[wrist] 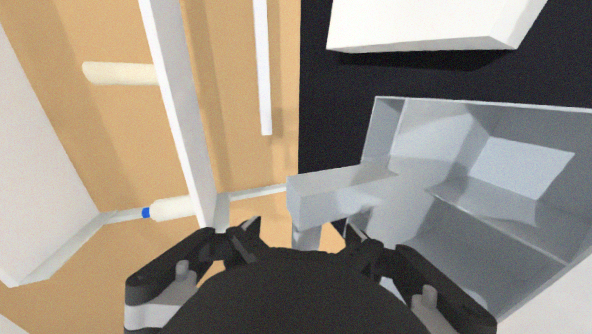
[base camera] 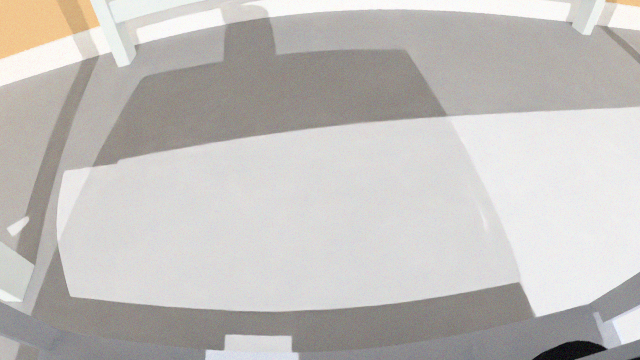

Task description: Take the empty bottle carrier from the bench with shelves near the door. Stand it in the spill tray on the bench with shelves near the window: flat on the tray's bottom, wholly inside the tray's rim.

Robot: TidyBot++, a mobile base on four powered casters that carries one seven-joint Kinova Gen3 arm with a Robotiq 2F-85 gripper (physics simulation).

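Places are measured from the arm's base along level axes (x right, y ahead, z up), in metres.
Pixels of known places: gripper, fingertip midpoint: (wrist: 302,229).
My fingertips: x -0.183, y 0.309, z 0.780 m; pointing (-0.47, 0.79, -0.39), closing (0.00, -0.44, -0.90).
For each thing: its top centre in the pictures, then the offset to it from my fingertips. "spot": a spot on its surface instead. Level surfaces: height alone.
- empty bottle carrier, top centre: (wrist: 290,264) dx -0.025, dy -0.016, dz +0.018 m
- black bench top, surface height: dz -0.262 m
- white box, surface spot: (wrist: 425,25) spot: dx +0.234, dy +0.122, dz -0.259 m
- white shelf board, surface height: dz +0.176 m
- blue-capped bottle, surface spot: (wrist: 172,208) spot: dx -0.234, dy +0.400, dz +0.278 m
- cream cylinder, surface spot: (wrist: 122,73) spot: dx +0.154, dy +0.457, dz +0.298 m
The empty bottle carrier (wrist: 480,197), pale grey-blue with divided compartments, stands on the black bench top (wrist: 322,100) at the right of the wrist view. Its raised handle bar (wrist: 332,202) points toward the lower middle, with a post under its near end. My gripper (wrist: 302,229) is open and empty. The near end of the handle and its post show in line with the gap between the fingertips; the exact depth between them is hard to tell. The gripper's body hides part of the carrier's lower side. I cannot make out the spill tray in either view.
A white box (wrist: 425,25) is on the bench behind the carrier. A white shelf board (wrist: 180,115) holds a blue-capped bottle (wrist: 172,208) and a cream cylinder (wrist: 122,73). A white rail (wrist: 262,70) runs along the wall. Pale legs (base camera: 117,40) (base camera: 587,17) stand on the floor.
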